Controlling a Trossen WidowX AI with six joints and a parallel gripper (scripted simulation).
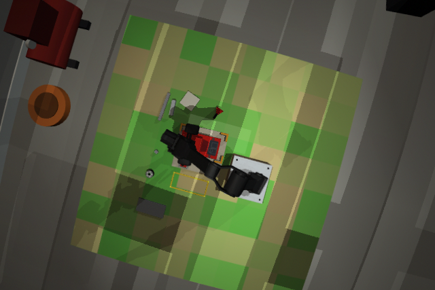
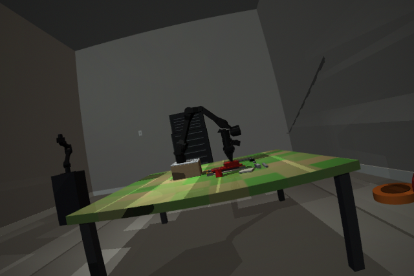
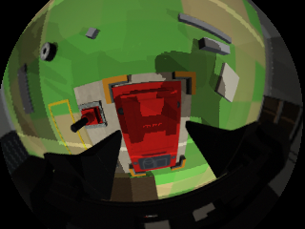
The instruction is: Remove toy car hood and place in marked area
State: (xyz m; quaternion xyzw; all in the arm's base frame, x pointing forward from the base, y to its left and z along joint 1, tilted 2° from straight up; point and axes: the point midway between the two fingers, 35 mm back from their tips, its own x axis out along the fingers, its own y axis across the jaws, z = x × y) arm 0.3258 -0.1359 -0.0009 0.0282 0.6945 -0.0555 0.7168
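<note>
Right now my gripper tip is 1 cm above the red hood. From my gripper tip the other things lie so: grey plate (37 cm to the left, 18 cm ahead, 5 cm below); beige panel (21 cm to the right, 5 cm below, 3 cm ahead).
</note>
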